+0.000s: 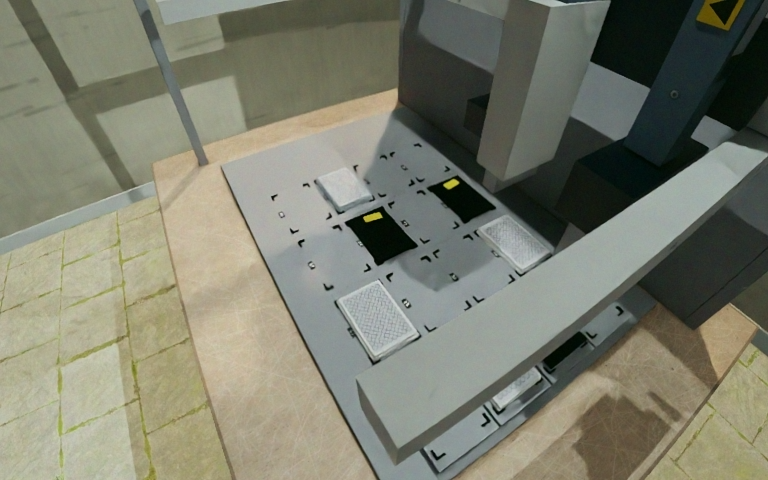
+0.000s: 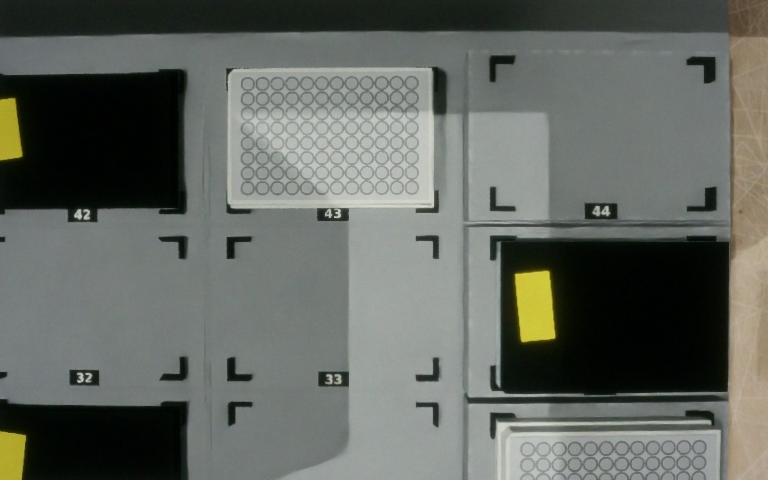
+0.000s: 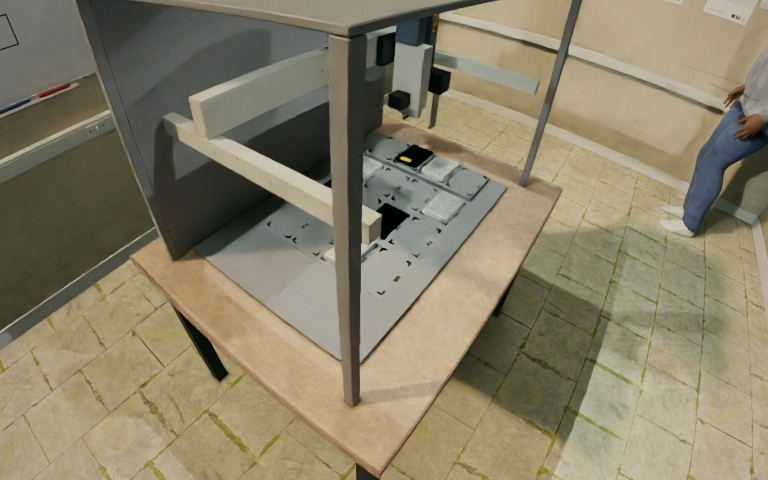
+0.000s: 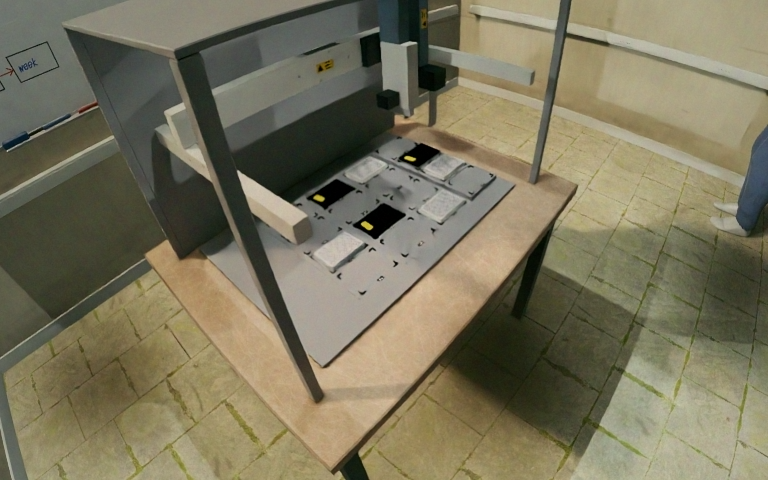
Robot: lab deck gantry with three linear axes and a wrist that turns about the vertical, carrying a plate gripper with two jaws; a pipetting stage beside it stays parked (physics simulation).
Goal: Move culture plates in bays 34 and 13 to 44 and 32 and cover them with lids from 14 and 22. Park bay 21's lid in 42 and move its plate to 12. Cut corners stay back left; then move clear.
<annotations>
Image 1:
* black lid: 467, 203
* black lid: 377, 230
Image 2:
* black lid: 100, 140
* black lid: 576, 317
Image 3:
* my gripper: 418, 122
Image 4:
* my gripper: 419, 120
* black lid: 375, 223
</annotations>
